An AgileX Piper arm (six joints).
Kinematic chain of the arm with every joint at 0, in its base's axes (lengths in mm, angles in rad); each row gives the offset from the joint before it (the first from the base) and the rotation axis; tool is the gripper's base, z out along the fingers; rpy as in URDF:
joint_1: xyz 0 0 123 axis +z
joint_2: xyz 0 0 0 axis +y
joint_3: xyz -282.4 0 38.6 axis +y
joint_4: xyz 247.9 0 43.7 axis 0.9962 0 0.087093
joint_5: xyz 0 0 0 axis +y
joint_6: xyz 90.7 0 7.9 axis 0.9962 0 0.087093
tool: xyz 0 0 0 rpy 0 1.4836 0
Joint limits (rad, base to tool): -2.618..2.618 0..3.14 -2.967..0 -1.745..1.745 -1.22..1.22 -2.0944..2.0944
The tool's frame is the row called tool.
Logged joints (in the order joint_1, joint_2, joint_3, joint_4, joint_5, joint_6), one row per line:
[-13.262 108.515 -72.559 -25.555 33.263 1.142]
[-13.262 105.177 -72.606 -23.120 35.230 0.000]
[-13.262 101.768 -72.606 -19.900 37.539 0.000]
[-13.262 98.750 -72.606 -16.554 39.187 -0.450]
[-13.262 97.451 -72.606 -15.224 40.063 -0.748]
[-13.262 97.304 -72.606 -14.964 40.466 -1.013]
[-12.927 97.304 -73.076 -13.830 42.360 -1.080]
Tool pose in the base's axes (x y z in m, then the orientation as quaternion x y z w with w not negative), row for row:
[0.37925 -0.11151 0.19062 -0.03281 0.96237 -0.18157 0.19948]
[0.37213 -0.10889 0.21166 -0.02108 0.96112 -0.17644 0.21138]
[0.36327 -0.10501 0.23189 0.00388 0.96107 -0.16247 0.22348]
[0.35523 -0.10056 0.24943 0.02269 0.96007 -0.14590 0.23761]
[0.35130 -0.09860 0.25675 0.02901 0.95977 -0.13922 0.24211]
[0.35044 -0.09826 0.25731 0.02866 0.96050 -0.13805 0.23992]
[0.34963 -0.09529 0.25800 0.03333 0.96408 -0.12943 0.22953]
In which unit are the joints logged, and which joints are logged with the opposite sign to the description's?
The joints are logged in degrees. Opposite sign: none.
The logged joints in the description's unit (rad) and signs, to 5 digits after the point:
[-0.23147 1.89394 -1.26639 -0.44602 0.58055 0.01993]
[-0.23147 1.83568 -1.26721 -0.40352 0.61488 0.00000]
[-0.23147 1.77619 -1.26721 -0.34732 0.65518 0.00000]
[-0.23147 1.72351 -1.26721 -0.28892 0.68394 -0.00785]
[-0.23147 1.70084 -1.26721 -0.26571 0.69923 -0.01306]
[-0.23147 1.69828 -1.26721 -0.26117 0.70626 -0.01768]
[-0.22562 1.69828 -1.27542 -0.24138 0.73932 -0.01885]

